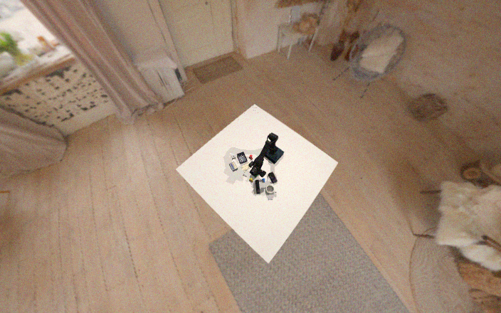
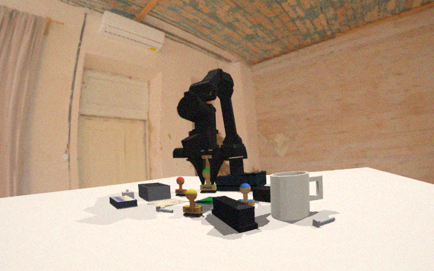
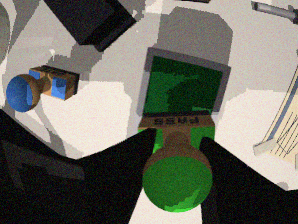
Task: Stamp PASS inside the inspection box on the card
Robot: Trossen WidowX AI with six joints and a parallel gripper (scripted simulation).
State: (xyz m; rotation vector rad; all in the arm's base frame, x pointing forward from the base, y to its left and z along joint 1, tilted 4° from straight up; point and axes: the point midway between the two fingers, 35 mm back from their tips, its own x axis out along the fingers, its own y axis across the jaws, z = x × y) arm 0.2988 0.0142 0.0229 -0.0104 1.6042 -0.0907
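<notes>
Now: the green ink pad 50 mm below my gripper tip. Also, from my gripper tip: blue-knobbed stamp: 10 mm ahead, 100 mm to the left, 40 mm below; then cream card: 10 mm ahead, 130 mm to the right, 60 mm below; then yellow-knobbed HOLD stamp: 90 mm ahead, 40 mm below.
</notes>
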